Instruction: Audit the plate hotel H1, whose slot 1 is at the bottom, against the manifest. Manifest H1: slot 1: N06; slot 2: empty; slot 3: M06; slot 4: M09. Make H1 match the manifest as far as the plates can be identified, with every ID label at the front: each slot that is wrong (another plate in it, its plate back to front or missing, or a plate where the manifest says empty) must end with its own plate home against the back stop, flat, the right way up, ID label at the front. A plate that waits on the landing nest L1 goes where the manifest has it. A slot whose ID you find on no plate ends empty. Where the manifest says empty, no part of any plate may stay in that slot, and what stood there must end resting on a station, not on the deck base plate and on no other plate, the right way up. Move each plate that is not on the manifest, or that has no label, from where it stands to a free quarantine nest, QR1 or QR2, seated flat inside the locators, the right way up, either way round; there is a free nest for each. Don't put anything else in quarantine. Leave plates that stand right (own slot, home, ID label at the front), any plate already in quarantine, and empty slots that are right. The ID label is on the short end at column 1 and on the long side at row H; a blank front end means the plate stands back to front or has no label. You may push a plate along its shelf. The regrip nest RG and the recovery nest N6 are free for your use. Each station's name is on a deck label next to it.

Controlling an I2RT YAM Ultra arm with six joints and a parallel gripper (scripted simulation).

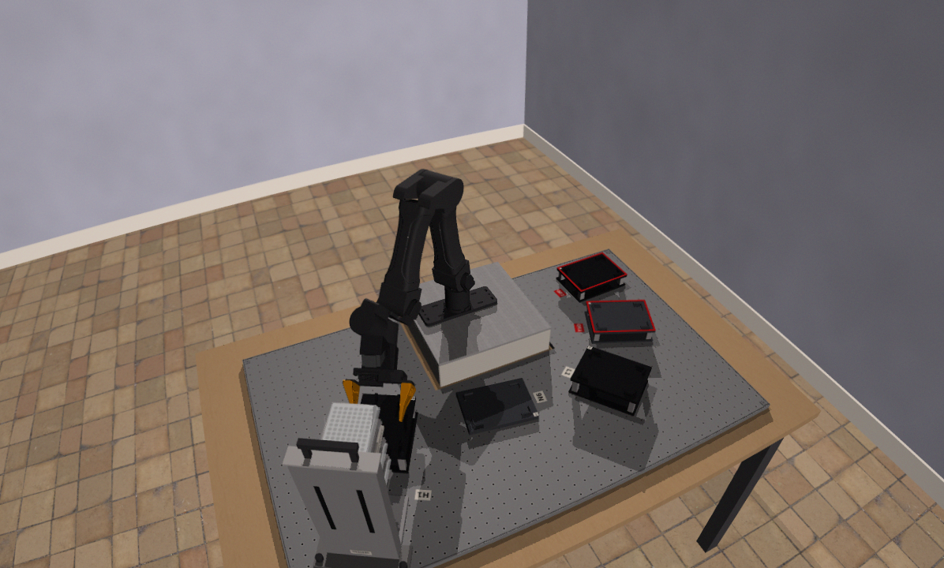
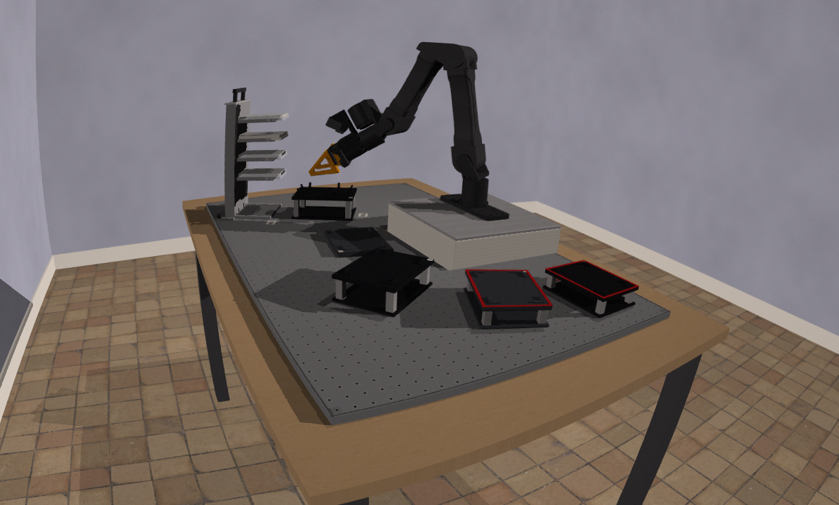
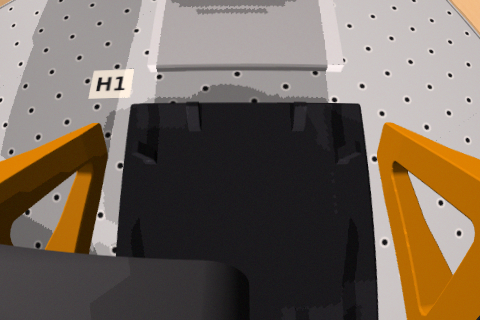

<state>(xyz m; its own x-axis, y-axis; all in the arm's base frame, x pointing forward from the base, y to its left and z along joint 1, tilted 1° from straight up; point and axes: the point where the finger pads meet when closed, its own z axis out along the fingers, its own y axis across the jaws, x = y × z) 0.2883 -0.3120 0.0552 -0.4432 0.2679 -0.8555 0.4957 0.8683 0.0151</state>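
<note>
The black regrip nest RG is 2 cm behind my hand, 1 cm to the left of it and 7 cm below it. Also, from my hand: flat recovery nest N6: 27 cm to the left, 12 cm below; then H1 deck label: 14 cm ahead, 3 cm to the left, 12 cm below; then plate hotel H1: 20 cm ahead, 12 cm to the right, 3 cm above.
</note>
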